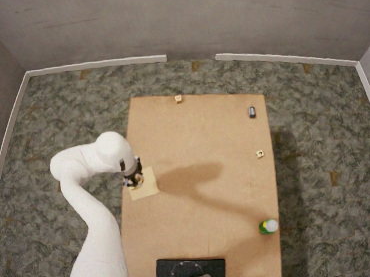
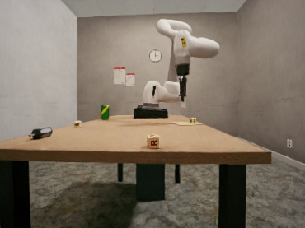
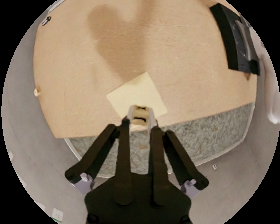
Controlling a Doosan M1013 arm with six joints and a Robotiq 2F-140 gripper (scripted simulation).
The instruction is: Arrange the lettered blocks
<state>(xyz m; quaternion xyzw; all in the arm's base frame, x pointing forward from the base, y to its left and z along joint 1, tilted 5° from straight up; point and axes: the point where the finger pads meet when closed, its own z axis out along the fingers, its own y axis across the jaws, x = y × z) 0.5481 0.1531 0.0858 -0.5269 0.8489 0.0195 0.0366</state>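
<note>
My hand is 130 mm above the mat, 10 mm to the right of it and 10 mm short of it.
</note>
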